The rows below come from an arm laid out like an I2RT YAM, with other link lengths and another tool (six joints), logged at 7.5 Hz.
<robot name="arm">
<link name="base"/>
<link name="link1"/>
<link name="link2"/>
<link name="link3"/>
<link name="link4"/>
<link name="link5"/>
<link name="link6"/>
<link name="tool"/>
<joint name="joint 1" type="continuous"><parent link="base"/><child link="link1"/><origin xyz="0 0 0.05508"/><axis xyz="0 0 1"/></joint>
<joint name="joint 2" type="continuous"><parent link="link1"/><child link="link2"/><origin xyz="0.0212 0.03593 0.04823" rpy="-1.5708 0 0"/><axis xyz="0 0 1"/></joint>
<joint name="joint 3" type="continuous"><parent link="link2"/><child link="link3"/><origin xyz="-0.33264 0 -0.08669" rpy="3.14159 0 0"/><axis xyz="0 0 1"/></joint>
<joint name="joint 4" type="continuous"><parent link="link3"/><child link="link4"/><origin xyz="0.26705 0.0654 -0.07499"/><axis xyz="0 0 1"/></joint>
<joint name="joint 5" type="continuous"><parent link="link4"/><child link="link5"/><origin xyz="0.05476 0.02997 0.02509" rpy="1.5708 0 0"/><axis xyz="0 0 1"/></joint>
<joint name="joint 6" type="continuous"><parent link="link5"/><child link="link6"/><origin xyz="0.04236 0 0.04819" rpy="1.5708 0 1.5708"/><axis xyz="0 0 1"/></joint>
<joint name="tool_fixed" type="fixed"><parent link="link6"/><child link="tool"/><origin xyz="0.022 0.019 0.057" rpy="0.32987 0 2.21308"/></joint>
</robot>
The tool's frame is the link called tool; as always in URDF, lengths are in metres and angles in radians. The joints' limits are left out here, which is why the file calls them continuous.
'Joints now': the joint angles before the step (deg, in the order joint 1, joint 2, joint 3, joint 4, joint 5, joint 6). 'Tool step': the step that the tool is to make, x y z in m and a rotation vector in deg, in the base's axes. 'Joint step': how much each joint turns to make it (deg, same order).
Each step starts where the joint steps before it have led.
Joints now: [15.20, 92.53, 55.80, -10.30, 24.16, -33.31]
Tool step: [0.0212, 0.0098, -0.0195, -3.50, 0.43, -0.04]
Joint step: [1.24, 5.88, 1.58, 3.54, 3.26, -1.40]
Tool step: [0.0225, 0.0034, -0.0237, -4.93, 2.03, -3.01]
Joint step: [0.52, 7.40, 3.52, 0.52, 5.44, -0.01]
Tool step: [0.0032, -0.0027, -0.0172, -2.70, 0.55, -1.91]
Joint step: [0.00, 2.98, -0.52, 2.18, 3.09, 0.01]
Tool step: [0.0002, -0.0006, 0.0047, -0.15, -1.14, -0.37]
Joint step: [0.00, -0.51, 0.01, 0.52, 0.61, 0.00]
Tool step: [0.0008, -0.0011, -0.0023, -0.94, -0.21, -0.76]
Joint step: [0.01, 0.61, -0.01, 0.55, 1.23, 0.00]
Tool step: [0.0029, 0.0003, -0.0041, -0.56, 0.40, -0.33]
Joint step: [0.00, 1.07, 0.52, 0.00, 0.53, 0.00]
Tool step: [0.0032, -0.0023, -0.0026, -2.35, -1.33, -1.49]
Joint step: [-0.01, 1.22, 0.00, 2.21, 2.98, -0.63]
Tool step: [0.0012, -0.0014, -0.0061, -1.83, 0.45, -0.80]
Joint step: [0.00, 1.31, 0.01, 0.69, 1.76, -0.52]
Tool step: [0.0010, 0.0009, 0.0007, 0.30, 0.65, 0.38]
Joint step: [0.00, 0.01, 0.52, -1.04, -0.61, -0.01]
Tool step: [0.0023, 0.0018, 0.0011, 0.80, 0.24, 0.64]
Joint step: [0.01, -0.01, 0.61, -0.62, -1.05, 0.02]
